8 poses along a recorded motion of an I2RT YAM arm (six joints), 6.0 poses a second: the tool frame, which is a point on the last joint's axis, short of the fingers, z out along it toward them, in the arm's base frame.
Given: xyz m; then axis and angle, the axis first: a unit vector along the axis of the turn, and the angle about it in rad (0 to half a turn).
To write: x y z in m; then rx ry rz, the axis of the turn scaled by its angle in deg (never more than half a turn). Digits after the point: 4 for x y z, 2 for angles.
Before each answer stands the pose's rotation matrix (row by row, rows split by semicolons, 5 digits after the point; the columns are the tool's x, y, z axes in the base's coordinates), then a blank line. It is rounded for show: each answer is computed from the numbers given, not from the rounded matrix.
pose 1, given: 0.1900 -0.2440 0.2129 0.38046 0.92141 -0.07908 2.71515
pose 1, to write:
-0.63391 0.70243 0.32365; 0.63701 0.71152 -0.29658; -0.43861 0.01817 -0.89850

0.1900 -0.2440 0.2129 59.19 143.34 -12.30
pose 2, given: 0.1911 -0.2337 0.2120 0.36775 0.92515 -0.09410 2.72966
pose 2, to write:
-0.65718 0.68967 0.30410; 0.61431 0.72386 -0.31407; -0.43673 -0.01959 -0.89938

0.1911 -0.2337 0.2120 57.52 144.69 -14.72
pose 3, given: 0.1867 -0.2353 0.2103 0.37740 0.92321 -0.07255 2.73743
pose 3, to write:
-0.64605 0.69729 0.31050; 0.64023 0.71651 -0.27697; -0.41560 0.01985 -0.90933

0.1867 -0.2353 0.2103 59.19 144.80 -11.38
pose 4, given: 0.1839 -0.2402 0.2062 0.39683 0.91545 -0.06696 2.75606
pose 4, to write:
-0.62321 0.72507 0.29306; 0.67471 0.68797 -0.26733; -0.39545 0.03113 -0.91796

0.1839 -0.2402 0.2062 62.66 144.56 -10.57
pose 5, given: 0.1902 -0.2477 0.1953 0.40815 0.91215 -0.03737 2.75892
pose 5, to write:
-0.60655 0.73161 0.31120; 0.70371 0.67618 -0.21811; -0.37000 0.08670 -0.92498

0.1902 -0.2477 0.1953 64.52 144.19 -5.91
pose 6, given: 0.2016 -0.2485 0.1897 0.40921 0.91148 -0.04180 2.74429
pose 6, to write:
-0.60024 0.73310 0.31980; 0.70075 0.67478 -0.23157; -0.38556 0.08510 -0.91875

0.2016 -0.2485 0.1897 64.34 143.32 -6.57
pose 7, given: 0.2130 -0.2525 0.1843 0.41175 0.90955 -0.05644 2.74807
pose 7, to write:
-0.59745 0.74203 0.30406; 0.69874 0.66776 -0.25663; -0.39346 0.05914 -0.91744

0.2130 -0.2525 0.1843 64.83 143.21 -8.89
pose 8, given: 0.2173 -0.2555 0.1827 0.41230 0.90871 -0.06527 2.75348
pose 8, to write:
-0.59829 0.74615 0.29207; 0.69675 0.66446 -0.27024; -0.39571 0.04182 -0.91742

0.2173 -0.2555 0.1827 65.05 143.36 -10.30
